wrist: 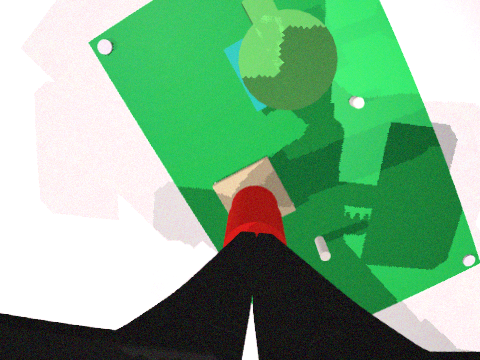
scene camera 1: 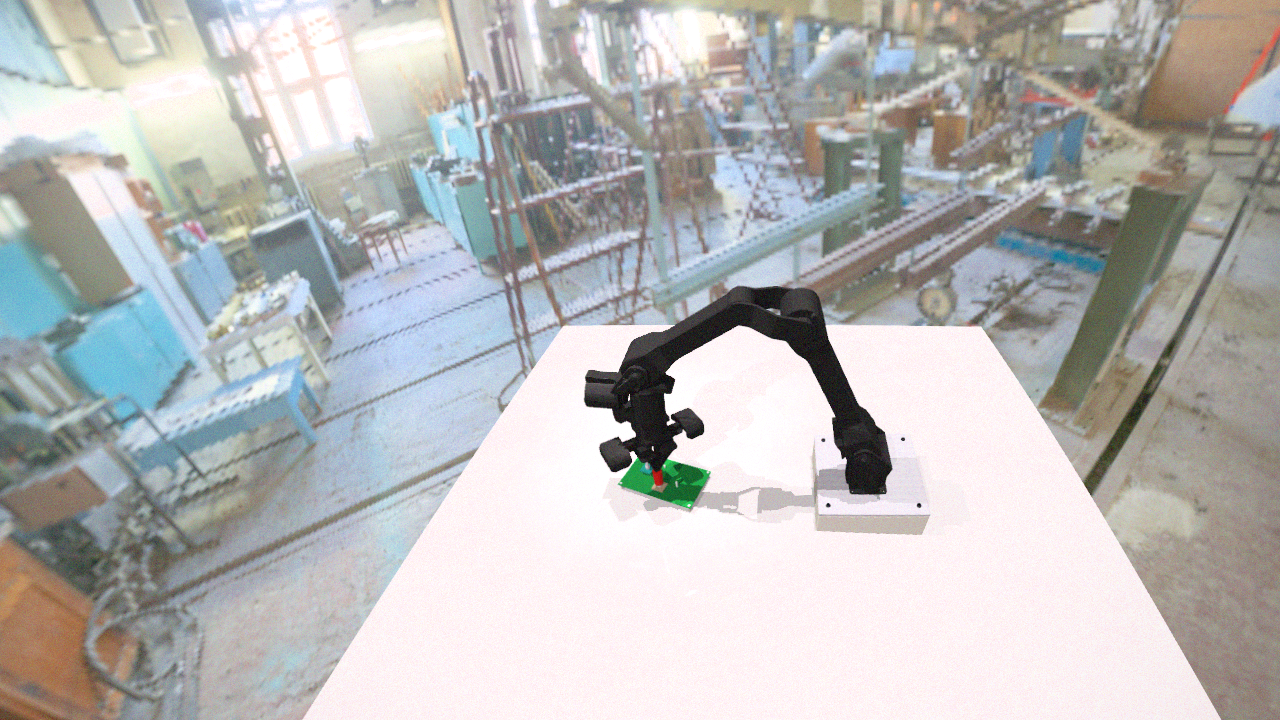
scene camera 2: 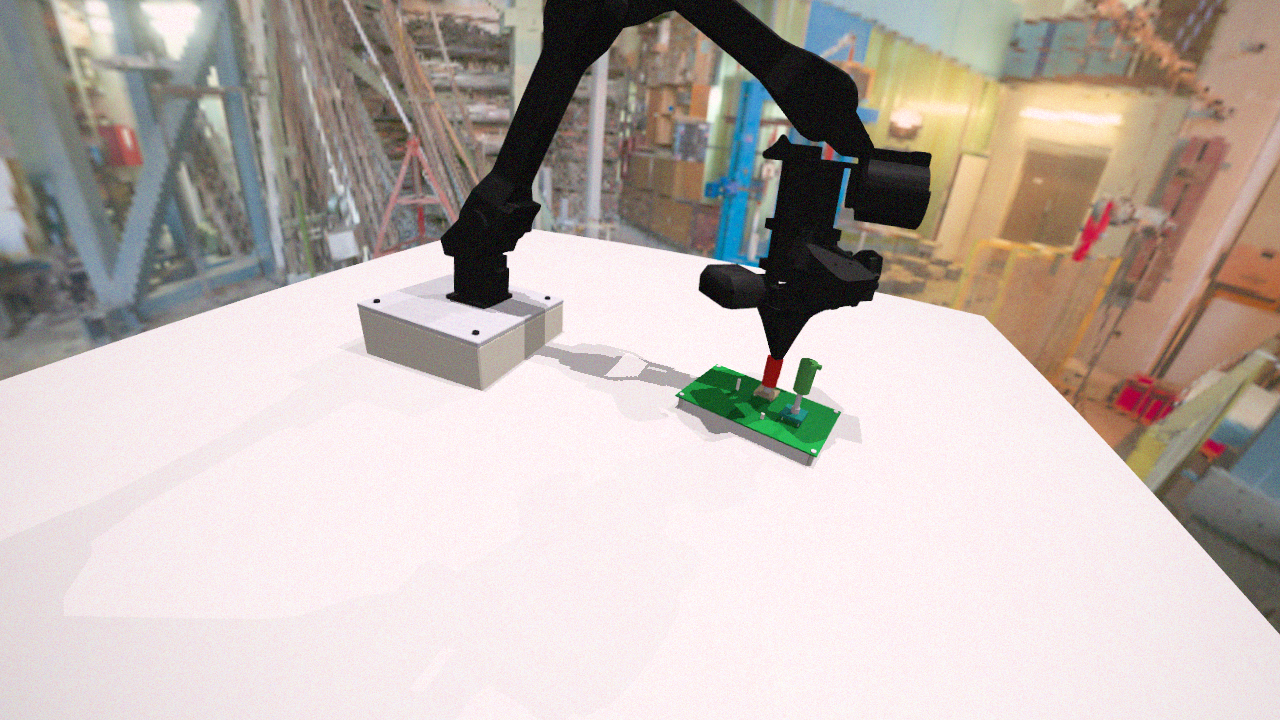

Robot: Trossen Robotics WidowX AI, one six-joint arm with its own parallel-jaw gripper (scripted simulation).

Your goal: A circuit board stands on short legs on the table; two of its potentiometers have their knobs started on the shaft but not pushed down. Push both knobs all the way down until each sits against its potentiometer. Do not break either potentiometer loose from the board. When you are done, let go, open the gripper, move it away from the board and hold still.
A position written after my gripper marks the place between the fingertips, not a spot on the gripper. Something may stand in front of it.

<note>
I see my gripper (scene camera 2: pixel 776 358) and a red knob (wrist: pixel 254 209).
My gripper shows as well in the wrist view (wrist: pixel 254 247) and in scene camera 1 (scene camera 1: pixel 656 470).
</note>
